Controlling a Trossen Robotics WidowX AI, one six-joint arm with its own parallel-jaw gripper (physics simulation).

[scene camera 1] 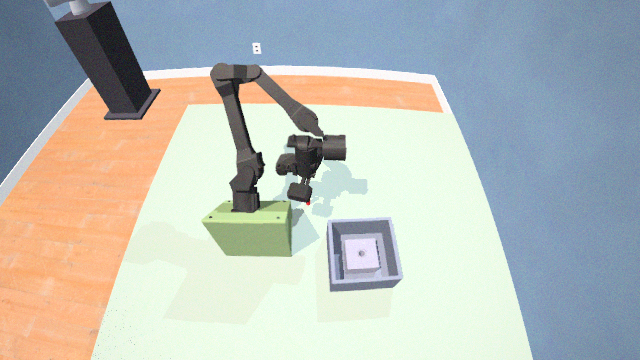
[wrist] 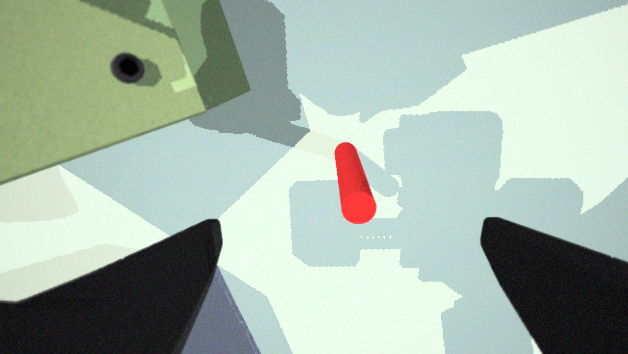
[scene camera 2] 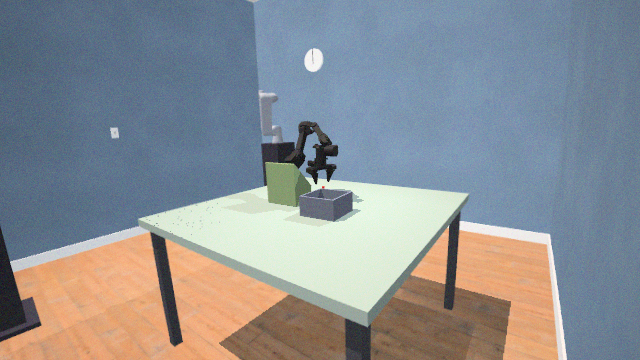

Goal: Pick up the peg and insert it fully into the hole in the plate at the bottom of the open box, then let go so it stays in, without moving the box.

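Pixels of known places: gripper, fingertip midpoint: (wrist: 349, 230) (scene camera 2: 322, 183); arm's base at its link origin: (scene camera 1: 245, 209) (scene camera 2: 286, 173).
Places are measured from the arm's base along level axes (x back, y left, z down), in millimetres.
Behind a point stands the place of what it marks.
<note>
The red peg (scene camera 1: 308, 203) {x -161, y 122, z 152 mm} (scene camera 2: 323, 187) {x -163, y 126, z 88 mm} (wrist: 356, 185) {x -152, y 129, z 90 mm} stands upright on the table, beyond the box in the scene camera 2 view. In the scene camera 1 view most of it is hidden behind the gripper. My gripper (scene camera 2: 322, 182) {x -157, y 123, z 63 mm} (wrist: 349, 230) {x -157, y 123, z 63 mm} is open and empty, above the peg and pointing down. In the wrist view the peg's top shows between the two fingertips, a little above the line joining them. The open grey-blue box (scene camera 1: 365, 285) {x -338, y -159, z 106 mm} (scene camera 2: 317, 209) {x -347, y -158, z 117 mm} (wrist: 215, 320) {x -247, y 23, z 131 mm} holds a pale plate (scene camera 1: 352, 247) {x -301, y -47, z 105 mm} with a small round hole in its middle.
The green base block (scene camera 1: 257, 237) {x -42, y -72, z 17 mm} (scene camera 2: 281, 185) {x -27, y -74, z 53 mm} (wrist: 65, 110) {x -100, y 57, z 49 mm} under the arm stands left of the peg and box. The pale green table (scene camera 1: 440, 300) {x -580, y -190, z 162 mm} (scene camera 2: 280, 240) {x -387, y -435, z 163 mm} carries everything. A dark pedestal (scene camera 1: 102, 60) stands on the floor behind at the left.
</note>
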